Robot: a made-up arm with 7 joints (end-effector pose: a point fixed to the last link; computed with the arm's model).
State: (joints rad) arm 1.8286 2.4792 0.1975 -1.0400 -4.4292 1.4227 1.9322
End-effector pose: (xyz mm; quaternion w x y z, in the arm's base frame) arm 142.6 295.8 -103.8 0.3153 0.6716 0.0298 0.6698
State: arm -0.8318 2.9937 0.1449 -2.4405 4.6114 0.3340 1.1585
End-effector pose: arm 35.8 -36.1 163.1 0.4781 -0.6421 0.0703 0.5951
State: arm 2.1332 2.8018 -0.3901 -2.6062 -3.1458 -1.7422 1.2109
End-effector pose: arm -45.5 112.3 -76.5 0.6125 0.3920 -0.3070 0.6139
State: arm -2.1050 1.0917 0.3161 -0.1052 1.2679 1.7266 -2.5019
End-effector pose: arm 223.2 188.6 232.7 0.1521 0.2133 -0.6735 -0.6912
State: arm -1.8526 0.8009 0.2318 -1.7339 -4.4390 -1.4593 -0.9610
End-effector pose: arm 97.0 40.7 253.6 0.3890 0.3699 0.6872 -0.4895
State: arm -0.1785 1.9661 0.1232 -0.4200 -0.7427 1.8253 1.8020
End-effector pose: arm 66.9 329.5 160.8 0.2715 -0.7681 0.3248 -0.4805
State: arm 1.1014 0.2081 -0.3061 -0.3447 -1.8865 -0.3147 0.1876
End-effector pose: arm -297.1 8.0 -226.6 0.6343 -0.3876 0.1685 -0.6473
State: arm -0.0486 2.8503 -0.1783 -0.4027 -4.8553 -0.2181 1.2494
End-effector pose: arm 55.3 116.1 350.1 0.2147 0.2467 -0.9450 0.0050
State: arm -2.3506 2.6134 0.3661 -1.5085 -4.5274 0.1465 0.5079
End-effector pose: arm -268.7 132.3 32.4 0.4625 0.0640 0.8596 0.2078
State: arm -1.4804 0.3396 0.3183 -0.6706 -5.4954 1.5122 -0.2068
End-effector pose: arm 356.3 4.4 81.1 0.8685 -0.3221 -0.3277 -0.1860
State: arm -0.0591 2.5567 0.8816 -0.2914 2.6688 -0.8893 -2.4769
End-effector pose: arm 18.0 170.7 332.4 0.1296 0.7788 -0.4135 0.4535
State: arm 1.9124 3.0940 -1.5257 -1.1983 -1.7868 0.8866 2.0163
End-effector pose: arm 180.1 277.7 24.1 0.1567 -0.1576 0.5057 -0.8336
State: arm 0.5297 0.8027 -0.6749 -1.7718 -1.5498 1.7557 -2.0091
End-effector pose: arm 18.1 67.0 -260.7 0.0637 -0.4246 -0.6934 0.5787
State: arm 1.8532 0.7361 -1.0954 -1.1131 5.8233 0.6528 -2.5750
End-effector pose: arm -337.4 -30.2 9.0 0.2546 0.6289 0.1498 0.7192
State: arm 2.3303 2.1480 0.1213 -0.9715 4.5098 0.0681 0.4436
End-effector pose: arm -39.0 342.4 -56.6 0.0458 0.2212 -0.4063 0.8854
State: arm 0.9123 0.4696 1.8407 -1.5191 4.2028 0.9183 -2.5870
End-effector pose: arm -195.2 227.8 -9.1 0.0746 -0.4833 0.8699 -0.0645
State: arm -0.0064 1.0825 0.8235 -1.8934 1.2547 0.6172 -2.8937
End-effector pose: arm 129.6 213.1 45.6 0.0979 0.7855 -0.1022 -0.6025
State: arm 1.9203 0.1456 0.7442 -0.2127 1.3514 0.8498 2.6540
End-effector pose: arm -357.2 -81.0 77.0 0.8247 -0.4187 0.2917 -0.2439
